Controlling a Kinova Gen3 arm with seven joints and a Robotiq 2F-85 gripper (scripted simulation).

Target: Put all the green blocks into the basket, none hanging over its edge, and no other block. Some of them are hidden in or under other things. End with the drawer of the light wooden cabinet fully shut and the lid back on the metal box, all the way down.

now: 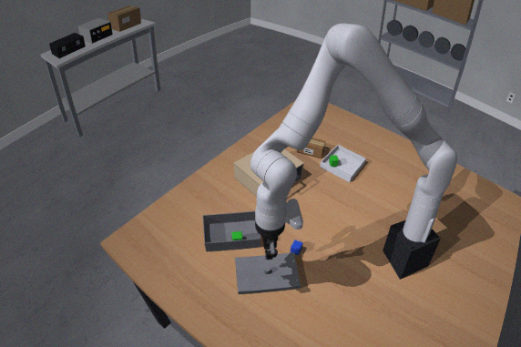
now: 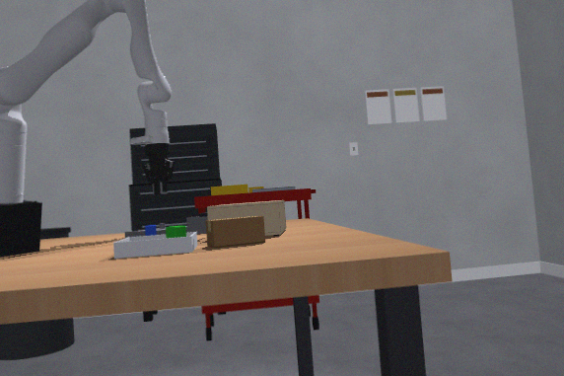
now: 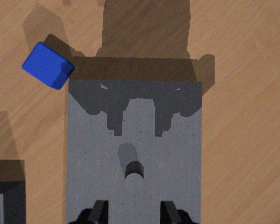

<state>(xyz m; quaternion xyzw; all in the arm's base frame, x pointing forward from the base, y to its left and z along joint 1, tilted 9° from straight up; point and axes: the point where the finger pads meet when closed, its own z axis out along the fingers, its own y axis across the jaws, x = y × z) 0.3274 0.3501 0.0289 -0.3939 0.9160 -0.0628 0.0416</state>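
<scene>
The metal box lies 19 cm ahead of my hand, 12 cm below it and 4 cm to the right of it. Also, from my hand: grey lid 13 cm below; drawer 34 cm to the right, 25 cm ahead, 11 cm below; light wooden cabinet 34 cm to the right, 27 cm ahead, 11 cm below.
</scene>
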